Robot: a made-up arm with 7 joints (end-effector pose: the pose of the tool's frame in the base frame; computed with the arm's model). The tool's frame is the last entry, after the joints.
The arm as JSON. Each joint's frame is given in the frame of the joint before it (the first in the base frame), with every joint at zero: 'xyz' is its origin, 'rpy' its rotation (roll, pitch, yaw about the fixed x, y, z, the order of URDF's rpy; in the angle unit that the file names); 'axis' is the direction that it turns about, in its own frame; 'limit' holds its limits. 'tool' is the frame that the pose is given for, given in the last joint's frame.
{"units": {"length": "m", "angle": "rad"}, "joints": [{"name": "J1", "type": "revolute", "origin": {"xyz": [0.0, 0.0, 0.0], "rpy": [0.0, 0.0, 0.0]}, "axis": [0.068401, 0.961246, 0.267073], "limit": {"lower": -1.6, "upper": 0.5}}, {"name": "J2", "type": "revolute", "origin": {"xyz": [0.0, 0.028, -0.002], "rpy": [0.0, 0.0, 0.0]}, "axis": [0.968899, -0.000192, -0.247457], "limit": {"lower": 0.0, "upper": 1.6}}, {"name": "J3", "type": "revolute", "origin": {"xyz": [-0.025, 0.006, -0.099], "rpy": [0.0, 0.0, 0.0]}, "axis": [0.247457, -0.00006, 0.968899], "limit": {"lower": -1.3, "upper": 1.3}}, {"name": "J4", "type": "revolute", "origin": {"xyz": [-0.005, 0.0, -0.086], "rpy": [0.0, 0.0, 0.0]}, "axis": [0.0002, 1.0, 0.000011], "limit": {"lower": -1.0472, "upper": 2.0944}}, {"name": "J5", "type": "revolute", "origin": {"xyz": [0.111, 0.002, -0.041], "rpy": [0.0, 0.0, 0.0]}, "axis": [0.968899, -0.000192, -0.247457], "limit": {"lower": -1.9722, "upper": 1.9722}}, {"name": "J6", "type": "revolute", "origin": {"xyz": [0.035, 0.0, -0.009], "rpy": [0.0, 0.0, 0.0]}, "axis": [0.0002, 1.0, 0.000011], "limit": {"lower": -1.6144, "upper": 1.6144}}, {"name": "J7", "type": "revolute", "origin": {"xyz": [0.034, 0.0, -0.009], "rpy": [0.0, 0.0, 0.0]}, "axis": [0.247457, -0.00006, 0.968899], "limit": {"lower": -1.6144, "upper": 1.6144}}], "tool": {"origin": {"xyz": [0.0, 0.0, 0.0], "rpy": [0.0, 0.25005, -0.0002]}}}
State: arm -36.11 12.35 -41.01 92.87 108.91 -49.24 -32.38
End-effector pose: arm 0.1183 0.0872 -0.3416 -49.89 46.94 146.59
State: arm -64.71 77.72 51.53 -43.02 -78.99 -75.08 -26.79
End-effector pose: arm -0.0082 0.1316 0.1331 148.54 19.07 -164.24
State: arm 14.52 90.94 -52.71 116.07 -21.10 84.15 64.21
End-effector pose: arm -0.0416 0.3302 0.1063 -53.07 -49.52 -25.32
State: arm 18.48 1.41 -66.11 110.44 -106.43 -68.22 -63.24
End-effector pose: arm -0.1823 0.1079 -0.2838 -18.13 55.16 -24.20
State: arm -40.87 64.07 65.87 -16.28 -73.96 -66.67 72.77
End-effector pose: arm 0.0424 0.2304 0.1131 -156.78 -0.08 100.36
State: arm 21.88 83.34 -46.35 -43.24 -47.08 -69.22 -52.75
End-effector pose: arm 0.0350 0.0939 -0.1248 -0.59 -31.72 -94.33
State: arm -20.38 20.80 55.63 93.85 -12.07 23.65 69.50
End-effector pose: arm 0.0356 0.1419 -0.3535 96.84 16.97 156.25
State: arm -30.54 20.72 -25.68 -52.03 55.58 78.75 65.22
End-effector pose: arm 0.1608 0.0076 -0.0467 5.35 -42.35 91.94
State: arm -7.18 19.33 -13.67 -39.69 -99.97 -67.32 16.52
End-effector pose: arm 0.1502 0.0548 -0.1099 -111.05 -1.60 39.44
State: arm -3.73 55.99 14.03 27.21 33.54 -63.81 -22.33
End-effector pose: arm 0.1529 0.2522 -0.1465 77.01 30.19 -40.03
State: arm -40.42 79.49 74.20 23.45 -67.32 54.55 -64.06
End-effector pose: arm 0.0817 0.3180 0.1297 12.20 -42.92 -51.98
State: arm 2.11 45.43 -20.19 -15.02 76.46 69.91 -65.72
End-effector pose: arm 0.1367 0.1288 -0.1796 126.00 45.67 71.43
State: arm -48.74 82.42 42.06 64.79 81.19 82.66 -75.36
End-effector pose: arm 0.0882 0.3602 0.0543 50.78 59.29 113.37
